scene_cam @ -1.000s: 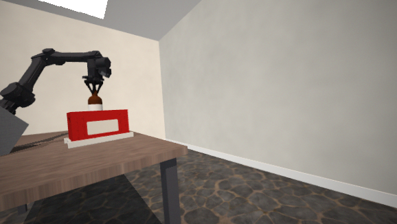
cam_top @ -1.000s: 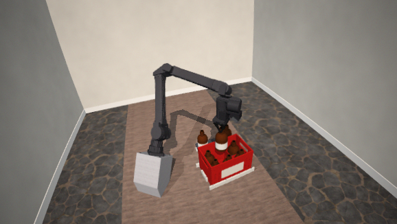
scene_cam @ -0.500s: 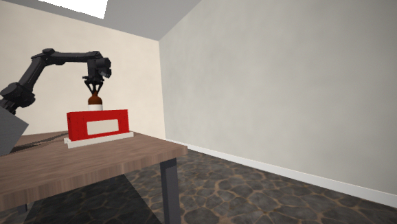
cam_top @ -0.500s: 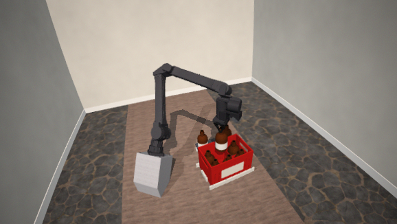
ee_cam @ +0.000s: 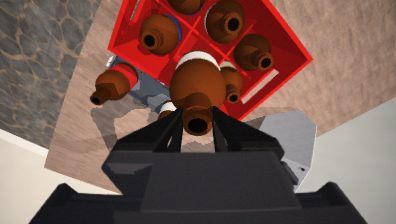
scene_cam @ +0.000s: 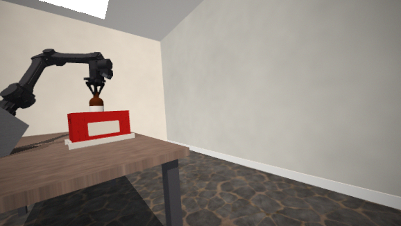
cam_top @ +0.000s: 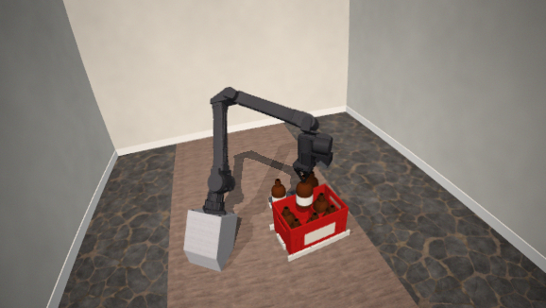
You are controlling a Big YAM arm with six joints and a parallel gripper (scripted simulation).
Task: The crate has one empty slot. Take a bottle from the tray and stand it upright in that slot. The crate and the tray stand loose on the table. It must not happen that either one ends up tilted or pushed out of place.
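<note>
My hand is 10 mm short of the red crate, 40 mm to the left of it and 210 mm above it. From my hand the other things lie so: grey tray (20 mm ahead, 190 mm to the left, 280 mm below).
</note>
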